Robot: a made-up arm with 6 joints.
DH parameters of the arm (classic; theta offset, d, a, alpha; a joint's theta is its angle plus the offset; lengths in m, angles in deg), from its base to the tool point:
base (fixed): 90 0.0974 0 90
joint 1: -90 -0.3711 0.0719 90
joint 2: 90 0.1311 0.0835 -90
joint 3: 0 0.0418 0.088 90
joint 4: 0 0.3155 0.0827 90
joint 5: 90 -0.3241 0.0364 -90
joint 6: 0 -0.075 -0.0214 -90
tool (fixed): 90 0.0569 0 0
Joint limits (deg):
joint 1: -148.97..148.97
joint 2: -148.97..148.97
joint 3: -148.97..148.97
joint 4: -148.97..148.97
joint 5: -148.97..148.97
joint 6: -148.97..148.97
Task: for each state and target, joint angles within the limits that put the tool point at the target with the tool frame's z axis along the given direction. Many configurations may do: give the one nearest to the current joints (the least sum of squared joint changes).
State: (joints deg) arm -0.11 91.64 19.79 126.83 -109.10 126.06
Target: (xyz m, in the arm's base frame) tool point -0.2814 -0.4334 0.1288 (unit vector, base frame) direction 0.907 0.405 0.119
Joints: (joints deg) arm -23.02 65.52 16.25 132.92 -81.97 90.91
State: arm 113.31 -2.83 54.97 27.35 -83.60 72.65
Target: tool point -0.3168 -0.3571 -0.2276 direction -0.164 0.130 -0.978
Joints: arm 89.00 29.90 51.92 29.34 -118.15 66.33
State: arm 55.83 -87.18 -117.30 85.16 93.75 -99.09
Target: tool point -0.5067 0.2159 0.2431 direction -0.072 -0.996 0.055
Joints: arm 43.09 -104.27 -145.46 121.84 104.35 -132.68
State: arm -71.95 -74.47 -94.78 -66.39 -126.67 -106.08
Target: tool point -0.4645 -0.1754 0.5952 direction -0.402 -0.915 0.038
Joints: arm -50.34 -58.06 -109.94 -70.20 -124.18 -79.16
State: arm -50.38 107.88 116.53 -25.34 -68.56 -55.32
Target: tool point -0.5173 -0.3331 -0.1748 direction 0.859 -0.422 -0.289
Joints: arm -87.57 126.64 148.97 -26.74 -102.22 -89.41
